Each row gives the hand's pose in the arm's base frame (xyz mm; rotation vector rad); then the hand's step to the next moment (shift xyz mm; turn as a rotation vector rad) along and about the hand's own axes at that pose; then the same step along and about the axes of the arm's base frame.
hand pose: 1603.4 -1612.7 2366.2 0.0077 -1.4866 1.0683
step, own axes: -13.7 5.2 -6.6 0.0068 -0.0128 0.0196
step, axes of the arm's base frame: 5.7 -0.7 -15.0 -0.0098 -0.0153 0.0163
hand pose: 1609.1 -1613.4 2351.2 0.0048 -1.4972 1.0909
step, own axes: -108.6 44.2 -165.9 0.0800 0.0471 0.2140
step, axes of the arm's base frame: 133.5 64.8 -138.7 -0.2147 -0.0594 0.0691
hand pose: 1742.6 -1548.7 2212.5 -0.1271 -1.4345 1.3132
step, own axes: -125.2 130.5 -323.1 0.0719 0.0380 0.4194
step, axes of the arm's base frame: 212.8 161.8 -256.2 -0.3595 -0.1955 0.1226
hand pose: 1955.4 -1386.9 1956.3 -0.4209 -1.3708 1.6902
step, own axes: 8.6 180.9 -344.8 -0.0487 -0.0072 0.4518
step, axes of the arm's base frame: 169.5 217.0 -275.5 -0.2984 -0.3117 0.1427
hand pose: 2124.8 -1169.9 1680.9 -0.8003 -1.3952 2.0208
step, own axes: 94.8 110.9 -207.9 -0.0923 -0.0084 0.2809
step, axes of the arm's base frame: 77.4 162.6 -179.1 -0.1435 -0.2375 0.1024
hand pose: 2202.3 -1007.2 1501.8 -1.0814 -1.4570 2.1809
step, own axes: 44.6 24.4 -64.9 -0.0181 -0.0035 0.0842
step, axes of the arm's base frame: 21.0 59.3 -53.3 -0.0496 -0.0649 0.0276
